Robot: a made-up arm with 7 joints. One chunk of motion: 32 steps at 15 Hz.
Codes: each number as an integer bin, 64 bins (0 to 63) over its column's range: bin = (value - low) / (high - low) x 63, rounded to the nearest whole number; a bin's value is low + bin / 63 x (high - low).
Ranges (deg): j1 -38..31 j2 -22..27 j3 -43..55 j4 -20..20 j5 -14..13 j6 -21..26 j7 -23..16
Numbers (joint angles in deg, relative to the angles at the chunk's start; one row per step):
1: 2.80 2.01 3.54 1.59 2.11 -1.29 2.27
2: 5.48 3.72 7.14 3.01 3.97 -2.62 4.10
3: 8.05 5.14 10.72 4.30 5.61 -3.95 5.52
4: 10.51 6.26 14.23 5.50 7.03 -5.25 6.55
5: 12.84 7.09 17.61 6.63 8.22 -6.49 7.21
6: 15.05 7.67 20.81 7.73 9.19 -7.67 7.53
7: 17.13 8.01 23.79 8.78 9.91 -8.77 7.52
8: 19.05 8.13 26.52 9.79 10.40 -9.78 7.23
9: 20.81 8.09 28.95 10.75 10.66 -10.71 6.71
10: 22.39 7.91 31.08 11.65 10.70 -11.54 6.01
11: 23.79 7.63 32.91 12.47 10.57 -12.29 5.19
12: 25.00 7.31 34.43 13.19 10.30 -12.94 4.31
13: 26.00 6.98 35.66 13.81 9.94 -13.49 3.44
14: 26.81 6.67 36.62 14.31 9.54 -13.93 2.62
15: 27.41 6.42 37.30 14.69 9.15 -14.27 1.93
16: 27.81 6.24 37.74 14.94 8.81 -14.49 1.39
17: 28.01 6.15 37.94 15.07 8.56 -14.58 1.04
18: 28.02 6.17 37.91 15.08 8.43 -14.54 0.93
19: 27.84 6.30 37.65 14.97 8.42 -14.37 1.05
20: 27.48 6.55 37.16 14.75 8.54 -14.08 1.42
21: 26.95 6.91 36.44 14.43 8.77 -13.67 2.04
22: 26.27 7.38 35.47 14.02 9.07 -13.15 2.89
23: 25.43 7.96 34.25 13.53 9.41 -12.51 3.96
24: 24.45 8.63 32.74 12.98 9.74 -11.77 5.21
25: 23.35 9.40 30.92 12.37 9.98 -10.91 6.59
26: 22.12 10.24 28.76 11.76 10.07 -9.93 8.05
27: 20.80 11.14 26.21 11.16 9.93 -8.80 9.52
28: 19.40 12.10 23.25 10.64 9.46 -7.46 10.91
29: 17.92 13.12 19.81 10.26 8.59 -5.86 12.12
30: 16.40 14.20 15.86 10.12 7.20 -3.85 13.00
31: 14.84 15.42 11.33 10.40 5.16 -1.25 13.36
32: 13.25 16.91 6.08 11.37 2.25 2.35 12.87
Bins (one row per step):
1: 37 31 30 34 38 26 41
2: 40 33 32 36 42 25 44
3: 42 35 35 38 46 23 46
4: 44 36 37 40 49 21 48
5: 46 37 39 42 52 19 49
6: 48 38 41 44 54 18 49
7: 50 39 43 45 56 16 49
8: 52 39 45 47 57 15 49
9: 54 39 46 48 58 14 48
10: 55 38 48 50 58 13 47
11: 56 38 49 51 57 12 46
12: 58 38 50 52 57 11 44
13: 58 37 51 53 56 10 43
14: 59 37 51 54 55 9 41
15: 60 37 52 55 54 9 40
16: 60 36 52 55 53 9 39
17: 60 36 52 55 53 9 39
18: 60 36 52 55 52 9 39
19: 60 36 52 55 52 9 39
20: 60 37 52 55 53 9 39
21: 59 37 51 54 53 10 40
22: 59 38 50 54 54 11 42
23: 58 39 50 53 55 11 44
24: 57 39 49 52 55 12 46
25: 56 40 48 51 56 14 48
26: 55 41 46 50 56 15 50
27: 54 43 44 49 56 16 53
28: 52 44 43 48 55 18 55
29: 51 45 40 48 53 20 57
30: 50 47 38 47 49 23 58
31: 48 48 35 48 45 26 59
32: 47 50 32 49 38 31 58

